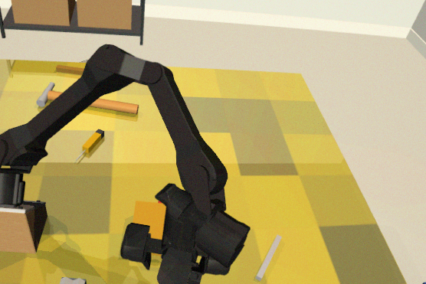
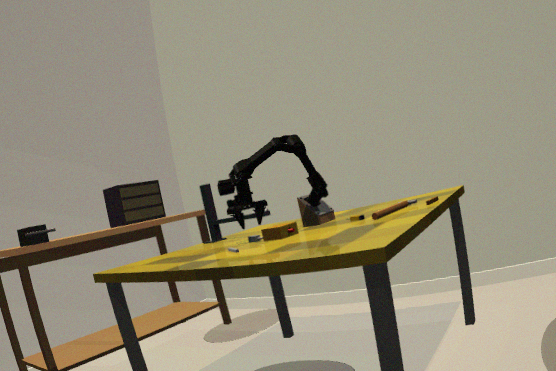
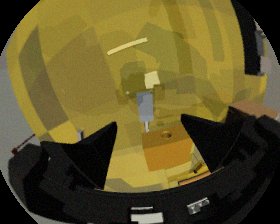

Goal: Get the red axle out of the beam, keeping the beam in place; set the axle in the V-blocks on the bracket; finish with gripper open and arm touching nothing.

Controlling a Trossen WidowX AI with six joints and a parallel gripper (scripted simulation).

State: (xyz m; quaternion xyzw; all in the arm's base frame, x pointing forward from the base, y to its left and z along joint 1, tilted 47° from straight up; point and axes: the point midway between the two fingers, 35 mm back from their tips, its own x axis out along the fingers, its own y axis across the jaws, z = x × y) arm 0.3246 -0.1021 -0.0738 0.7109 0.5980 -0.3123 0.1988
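The orange beam lies 12 cm to the left of my gripper tip, 4 cm below it and 2 cm behind it. From my gripper tip the other things lie so: brown stick 72 cm to the left, 28 cm behind, 6 cm below; yellow screwdriver 39 cm to the left, 19 cm behind, 6 cm below.
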